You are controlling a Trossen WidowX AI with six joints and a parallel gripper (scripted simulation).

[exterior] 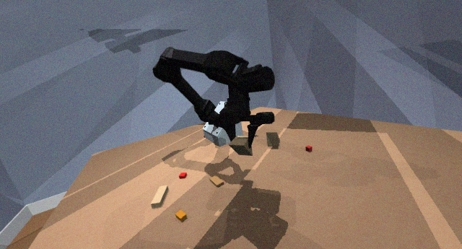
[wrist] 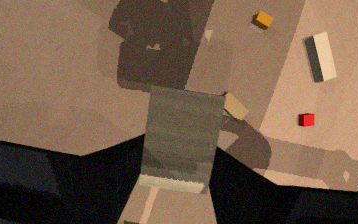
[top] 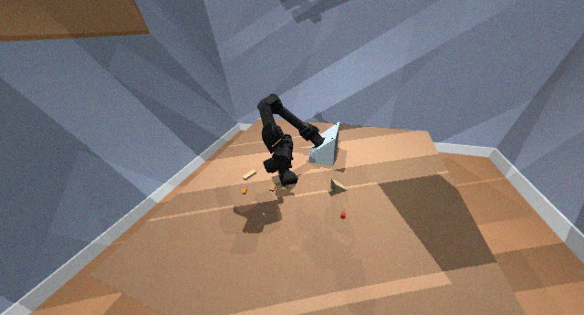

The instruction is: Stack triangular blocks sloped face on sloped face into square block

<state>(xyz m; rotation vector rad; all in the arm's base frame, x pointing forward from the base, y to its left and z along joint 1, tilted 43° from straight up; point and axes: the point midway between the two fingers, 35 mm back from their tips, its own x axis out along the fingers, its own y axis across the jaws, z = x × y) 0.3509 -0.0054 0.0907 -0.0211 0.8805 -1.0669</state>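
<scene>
Now: gripper tip 13 cm past the triangular block, 22 cm to the right of it and 9 cm above it. Also, from my gripper tip: orange cube 4 cm ahead, 21 cm to the right, 10 cm below; then small tan piece 4 cm behind, 8 cm to the right, 10 cm below; then tan bar 7 cm behind, 25 cm to the right, 10 cm below.
</scene>
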